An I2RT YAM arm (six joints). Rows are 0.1 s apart.
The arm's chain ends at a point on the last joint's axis. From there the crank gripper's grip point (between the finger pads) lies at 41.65 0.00 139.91 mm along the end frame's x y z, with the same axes.
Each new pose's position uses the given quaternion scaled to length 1; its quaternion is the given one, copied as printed.
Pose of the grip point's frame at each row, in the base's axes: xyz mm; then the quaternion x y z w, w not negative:
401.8 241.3 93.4 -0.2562 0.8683 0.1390 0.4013
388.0 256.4 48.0 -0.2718 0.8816 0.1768 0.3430
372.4 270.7 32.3 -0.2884 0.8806 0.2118 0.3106
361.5 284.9 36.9 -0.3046 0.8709 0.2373 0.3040
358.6 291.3 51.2 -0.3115 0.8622 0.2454 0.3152
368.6 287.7 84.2 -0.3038 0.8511 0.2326 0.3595
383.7 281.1 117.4 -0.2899 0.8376 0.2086 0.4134
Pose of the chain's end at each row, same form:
337.0 192.6 214.8 -0.2562 0.8683 0.1390 0.4013
342.5 201.6 175.4 -0.2718 0.8816 0.1768 0.3430
339.6 209.1 160.5 -0.2884 0.8806 0.2118 0.3106
333.9 217.2 163.3 -0.3046 0.8709 0.2373 0.3040
329.2 220.5 175.5 -0.3115 0.8622 0.2454 0.3152
326.0 216.3 204.2 -0.3038 0.8511 0.2326 0.3595
324.1 211.7 231.2 -0.2899 0.8376 0.2086 0.4134

